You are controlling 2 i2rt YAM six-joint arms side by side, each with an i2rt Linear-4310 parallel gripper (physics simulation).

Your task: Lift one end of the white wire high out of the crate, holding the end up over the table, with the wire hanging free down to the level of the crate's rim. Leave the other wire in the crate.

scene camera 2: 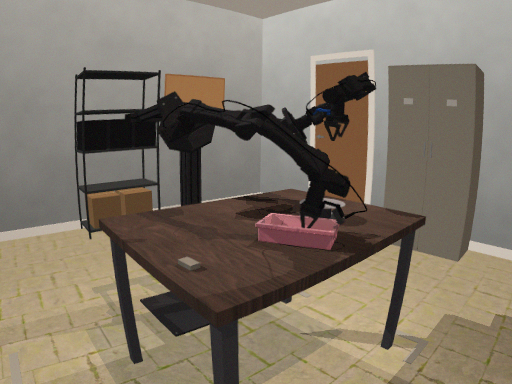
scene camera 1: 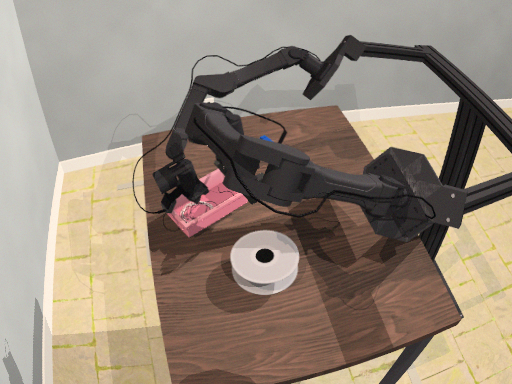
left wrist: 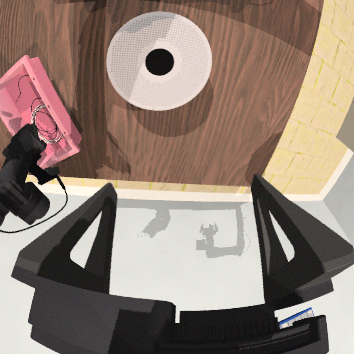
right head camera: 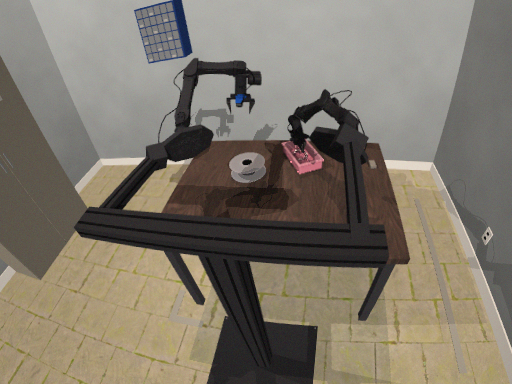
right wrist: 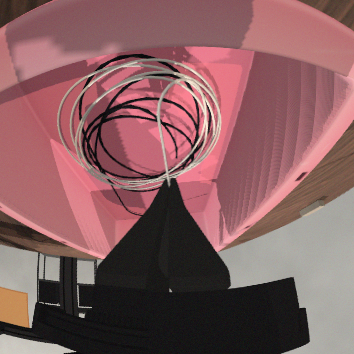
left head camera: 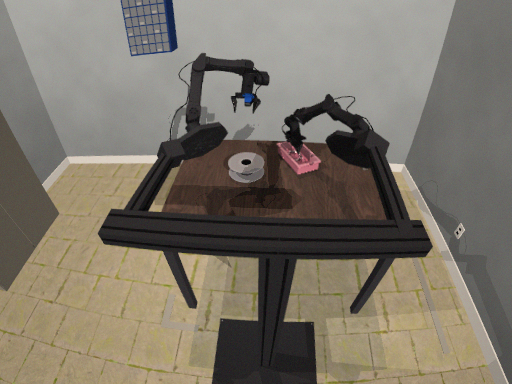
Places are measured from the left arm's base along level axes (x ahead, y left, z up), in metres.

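Pixels of known places: left gripper, between the fingertips: (scene camera 2: 336,138) (left wrist: 181,184) (right head camera: 240,113) (left head camera: 243,112); right gripper, between the fingertips: (scene camera 1: 197,201) (left wrist: 34,124) (right head camera: 303,152) (right wrist: 170,183) (left head camera: 298,153); left arm's base, origin of its link: (scene camera 2: 296,126) (scene camera 1: 399,194) (right head camera: 186,142) (left head camera: 199,140); right arm's base, origin of its link: (scene camera 2: 187,125) (scene camera 1: 321,71).
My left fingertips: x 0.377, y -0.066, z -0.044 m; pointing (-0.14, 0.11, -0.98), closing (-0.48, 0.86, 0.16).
Ahead of a thing's pixels: the offset from my left fingertips to its top centre. "spot": to the spot under its first point.
The pink crate @[0.281 m right, 0.142 m ahead, 0.277 m down] (left head camera: 307,168) (right head camera: 310,168) (scene camera 2: 295,237) (left wrist: 54,95) (right wrist: 125,30) stands on the table. In the right wrist view the white wire @[spot: 0.245 m right, 0.208 m ahead, 0.313 m down] (right wrist: 159,120) lies coiled in it, tangled with the black wire @[spot: 0.226 m right, 0.178 m ahead, 0.332 m down] (right wrist: 103,120); one white strand rises to my right fingertips. My right gripper (right wrist: 170,183) is down inside the crate, its fingertips shut on the white wire near its end. In scene camera 2 my right gripper (scene camera 2: 307,226) is at the level of the crate's rim. My left gripper (left head camera: 245,110) (right head camera: 240,111) (scene camera 2: 339,138) (left wrist: 181,184) is open and empty, high above the table.
A pale grey spool @[0.021 m right, 0.049 m back, 0.275 m down] (left head camera: 237,162) (right head camera: 237,162) (scene camera 1: 247,255) (left wrist: 127,60) stands on the table beside the crate. A small beige block @[0.695 m right, 0.200 m ahead, 0.326 m down] (right head camera: 372,164) (scene camera 2: 189,263) lies near a table edge. In scene camera 1 the left arm passes over part of the crate.
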